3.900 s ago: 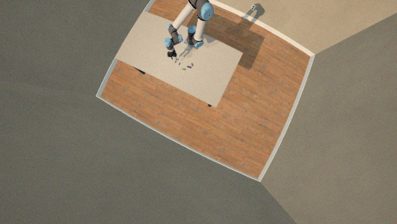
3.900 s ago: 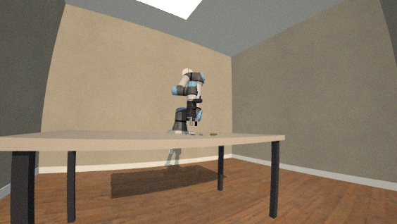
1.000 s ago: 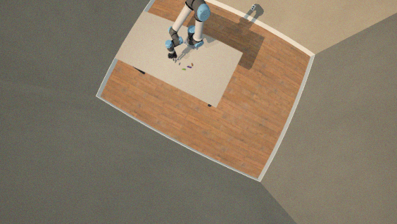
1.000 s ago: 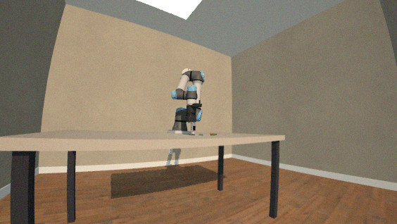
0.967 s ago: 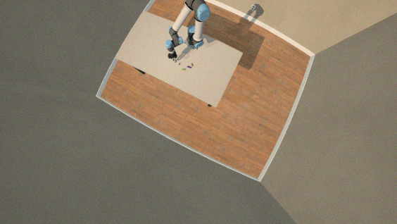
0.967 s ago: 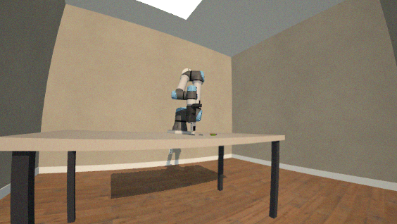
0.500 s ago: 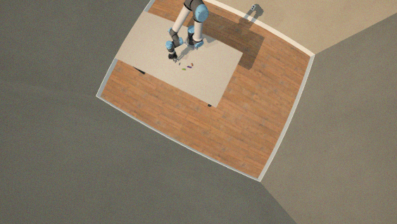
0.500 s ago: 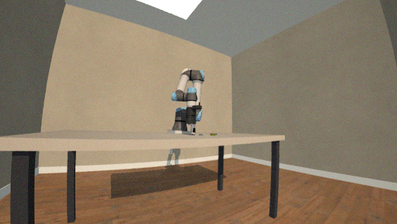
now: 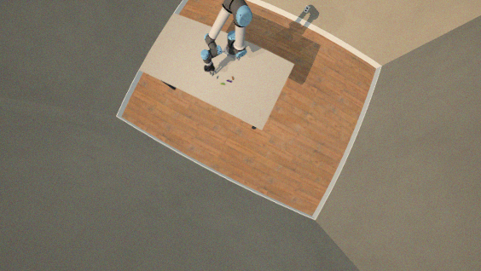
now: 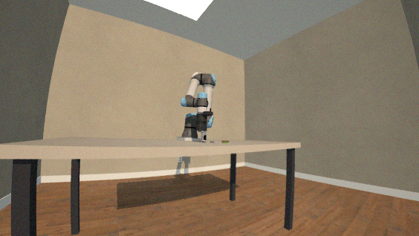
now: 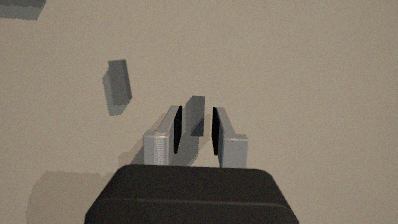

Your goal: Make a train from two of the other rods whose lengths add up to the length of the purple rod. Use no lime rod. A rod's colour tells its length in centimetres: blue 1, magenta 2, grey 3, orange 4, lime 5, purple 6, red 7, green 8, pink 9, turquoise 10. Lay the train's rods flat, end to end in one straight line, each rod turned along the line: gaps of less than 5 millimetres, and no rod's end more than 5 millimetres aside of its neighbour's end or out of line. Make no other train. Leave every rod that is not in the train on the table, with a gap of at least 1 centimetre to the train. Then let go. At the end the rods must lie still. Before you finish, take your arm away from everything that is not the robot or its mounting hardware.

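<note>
Now: hand 4 cm past the small blue rod, 3 cm above it and 1 cm to the right of it. Round my hand: purple rod (20 cm to the left, 5 cm behind, 3 cm below); orange rod (21 cm to the left, 10 cm behind, 3 cm below); lime rod (16 cm to the left, 3 cm below, 2 cm ahead).
</note>
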